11 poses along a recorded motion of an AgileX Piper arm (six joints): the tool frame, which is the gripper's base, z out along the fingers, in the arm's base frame.
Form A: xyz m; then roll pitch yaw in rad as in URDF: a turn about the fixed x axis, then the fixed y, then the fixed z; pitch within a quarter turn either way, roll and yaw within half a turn.
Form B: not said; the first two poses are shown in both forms.
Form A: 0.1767, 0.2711, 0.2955, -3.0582, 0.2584, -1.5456
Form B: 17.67, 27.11, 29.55, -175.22, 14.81, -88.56
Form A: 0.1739, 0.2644, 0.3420, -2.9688, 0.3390, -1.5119
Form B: 17.39, 26.44, 34.20, -170.10, 19.42, -86.63
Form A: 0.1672, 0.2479, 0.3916, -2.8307, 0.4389, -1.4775
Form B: 16.72, 24.79, 39.16, -162.19, 25.15, -84.65
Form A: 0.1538, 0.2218, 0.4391, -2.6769, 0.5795, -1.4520
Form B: 15.38, 22.18, 43.91, -153.38, 33.20, -83.19
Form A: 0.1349, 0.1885, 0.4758, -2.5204, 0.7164, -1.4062
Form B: 13.49, 18.85, 47.58, -144.41, 41.05, -80.57
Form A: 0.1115, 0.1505, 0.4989, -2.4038, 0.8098, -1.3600
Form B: 11.15, 15.05, 49.89, -137.73, 46.40, -77.92
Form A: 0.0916, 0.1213, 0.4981, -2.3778, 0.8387, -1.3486
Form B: 9.16, 12.13, 49.81, -136.24, 48.05, -77.27
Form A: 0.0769, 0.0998, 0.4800, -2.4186, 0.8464, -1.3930
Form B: 7.69, 9.98, 48.00, -138.58, 48.50, -79.81
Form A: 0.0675, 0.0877, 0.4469, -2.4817, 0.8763, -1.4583
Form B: 6.75, 8.77, 44.69, -142.19, 50.21, -83.55
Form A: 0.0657, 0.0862, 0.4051, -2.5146, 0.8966, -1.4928
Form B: 6.57, 8.62, 40.51, -144.08, 51.37, -85.53
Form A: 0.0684, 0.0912, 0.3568, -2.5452, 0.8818, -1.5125
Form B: 6.84, 9.12, 35.68, -145.83, 50.52, -86.66
